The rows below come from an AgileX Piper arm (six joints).
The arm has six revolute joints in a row. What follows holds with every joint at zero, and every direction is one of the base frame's.
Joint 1 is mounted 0.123 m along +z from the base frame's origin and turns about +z.
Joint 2 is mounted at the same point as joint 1 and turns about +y.
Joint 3 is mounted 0.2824 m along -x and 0.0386 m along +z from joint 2 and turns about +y.
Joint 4 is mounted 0.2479 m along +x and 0.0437 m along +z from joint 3 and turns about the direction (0.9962, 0, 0.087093).
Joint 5 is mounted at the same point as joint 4 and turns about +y.
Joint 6 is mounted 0.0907 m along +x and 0.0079 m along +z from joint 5 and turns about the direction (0.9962, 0, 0.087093).
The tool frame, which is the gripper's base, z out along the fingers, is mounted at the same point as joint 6; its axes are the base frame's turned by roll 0, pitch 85 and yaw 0 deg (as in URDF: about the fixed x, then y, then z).
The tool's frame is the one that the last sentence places.
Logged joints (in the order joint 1, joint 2, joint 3, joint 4, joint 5, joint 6), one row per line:
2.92, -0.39, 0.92, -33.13, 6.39, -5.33
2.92, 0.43, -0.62, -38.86, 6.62, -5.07
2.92, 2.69, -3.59, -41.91, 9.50, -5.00
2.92, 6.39, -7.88, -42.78, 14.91, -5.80
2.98, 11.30, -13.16, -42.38, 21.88, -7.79
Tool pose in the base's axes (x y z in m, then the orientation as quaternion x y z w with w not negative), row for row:
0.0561, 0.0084, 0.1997, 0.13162, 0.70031, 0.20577, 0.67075
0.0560, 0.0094, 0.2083, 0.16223, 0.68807, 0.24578, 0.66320
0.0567, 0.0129, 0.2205, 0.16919, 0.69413, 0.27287, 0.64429
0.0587, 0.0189, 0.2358, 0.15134, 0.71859, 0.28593, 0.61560
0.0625, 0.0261, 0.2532, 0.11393, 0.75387, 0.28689, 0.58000
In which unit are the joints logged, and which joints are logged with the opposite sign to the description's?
The joints are logged in degrees. Opposite sign: joint 4.
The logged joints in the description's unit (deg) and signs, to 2 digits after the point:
2.92, -0.39, 0.92, 33.13, 6.39, -5.33
2.92, 0.43, -0.62, 38.86, 6.62, -5.07
2.92, 2.69, -3.59, 41.91, 9.50, -5.00
2.92, 6.39, -7.88, 42.78, 14.91, -5.80
2.98, 11.30, -13.16, 42.38, 21.88, -7.79

